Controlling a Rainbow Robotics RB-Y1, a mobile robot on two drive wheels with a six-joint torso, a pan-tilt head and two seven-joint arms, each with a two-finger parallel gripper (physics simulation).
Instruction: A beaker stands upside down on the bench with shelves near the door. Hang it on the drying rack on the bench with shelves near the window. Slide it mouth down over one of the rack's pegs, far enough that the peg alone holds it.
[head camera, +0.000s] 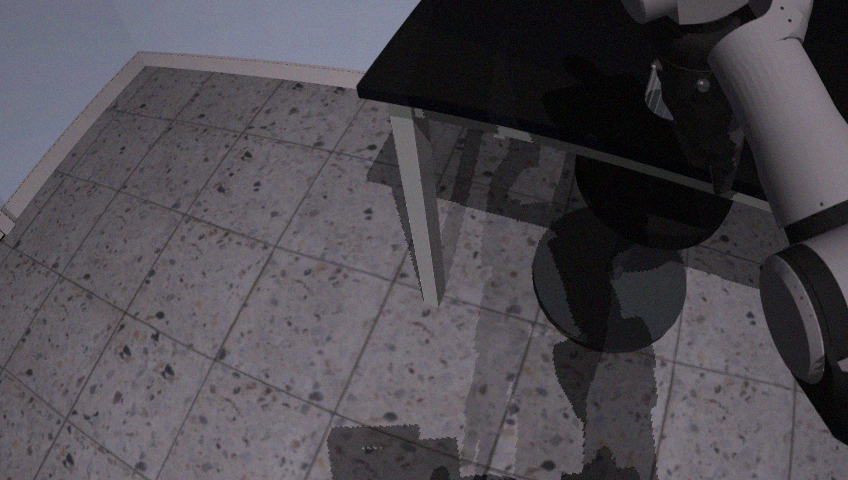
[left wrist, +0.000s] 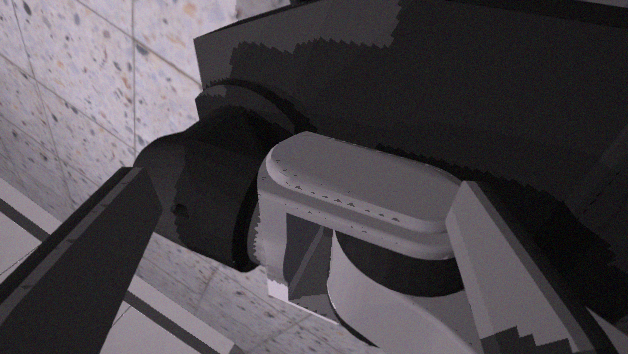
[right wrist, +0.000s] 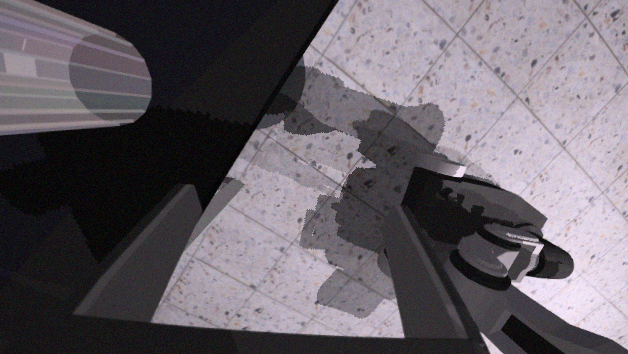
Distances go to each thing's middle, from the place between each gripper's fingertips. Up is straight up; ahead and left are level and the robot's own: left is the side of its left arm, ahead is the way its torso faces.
Labels:
The clear beaker (right wrist: 70, 74) lies 160 mm ahead of my right hand, 40 mm to the right of it and 30 mm below it.
I see the clear beaker 101 cm ahead of my left hand, 54 cm to the right of it and 38 cm above it.

